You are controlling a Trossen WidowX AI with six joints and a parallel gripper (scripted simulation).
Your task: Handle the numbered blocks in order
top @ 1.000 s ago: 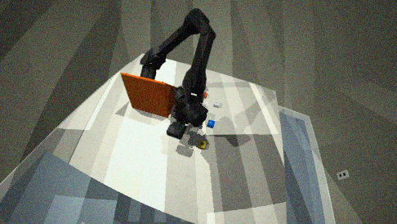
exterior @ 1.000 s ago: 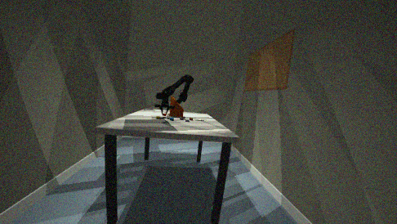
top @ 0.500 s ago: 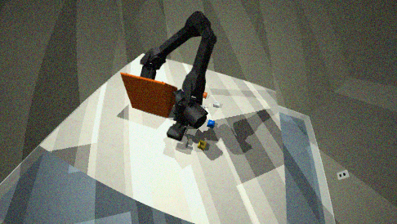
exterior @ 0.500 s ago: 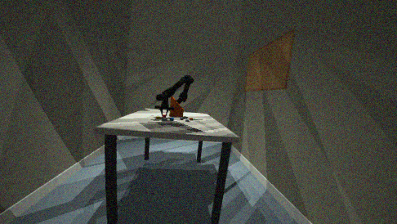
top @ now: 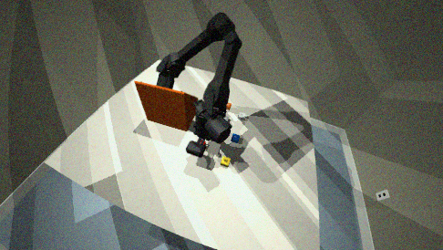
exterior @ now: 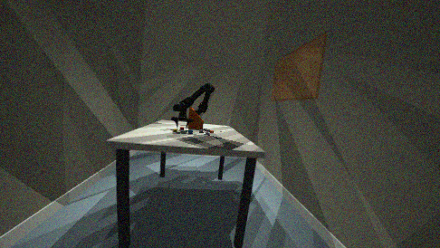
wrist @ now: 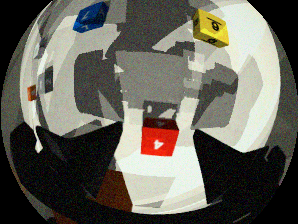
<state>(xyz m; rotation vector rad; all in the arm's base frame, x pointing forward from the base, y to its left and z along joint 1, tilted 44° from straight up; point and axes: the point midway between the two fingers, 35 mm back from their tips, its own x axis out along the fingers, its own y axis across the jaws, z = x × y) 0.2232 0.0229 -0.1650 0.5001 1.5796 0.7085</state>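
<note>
My gripper tip is 1 cm past the red block. From my gripper tip the other things lie so: blue block: 11 cm ahead, 10 cm to the left; grey block: 18 cm to the left, 3 cm ahead; yellow block: 11 cm ahead, 3 cm to the right.
</note>
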